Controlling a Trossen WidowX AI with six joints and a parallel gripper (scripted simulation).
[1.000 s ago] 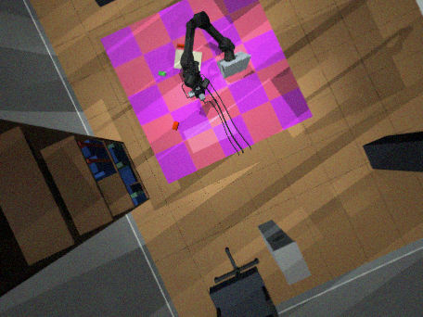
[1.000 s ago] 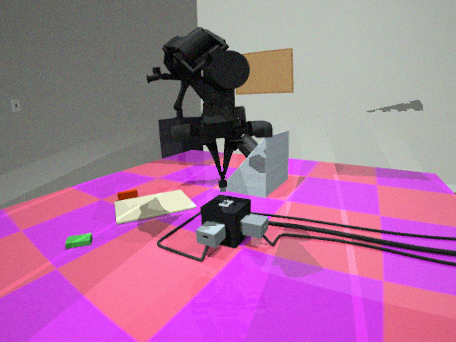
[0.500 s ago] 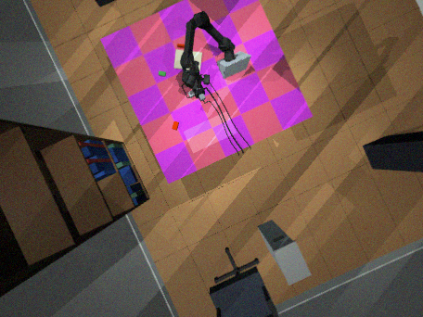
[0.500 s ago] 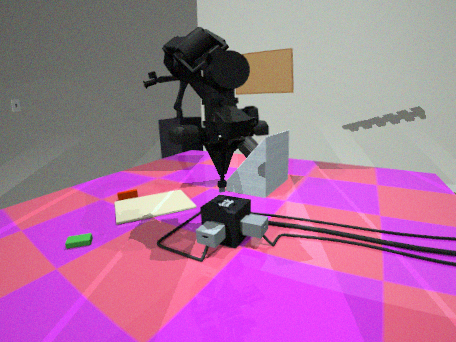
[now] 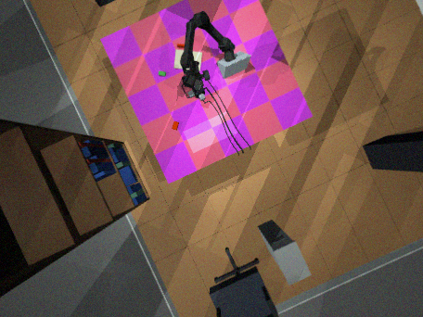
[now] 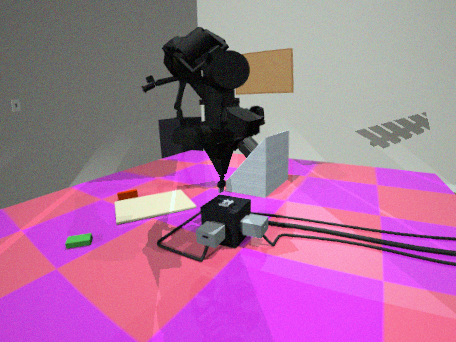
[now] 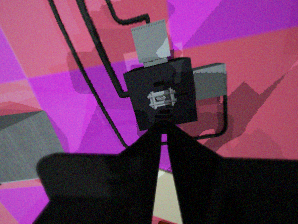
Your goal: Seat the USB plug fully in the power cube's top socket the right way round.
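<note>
The USB plug is 20 mm below my gripper tip. From my gripper tip the other things lie so: green block 240 mm to the right, 220 mm ahead, 130 mm below; white flat pad 260 mm to the right, 130 mm below, 20 mm behind.
</note>
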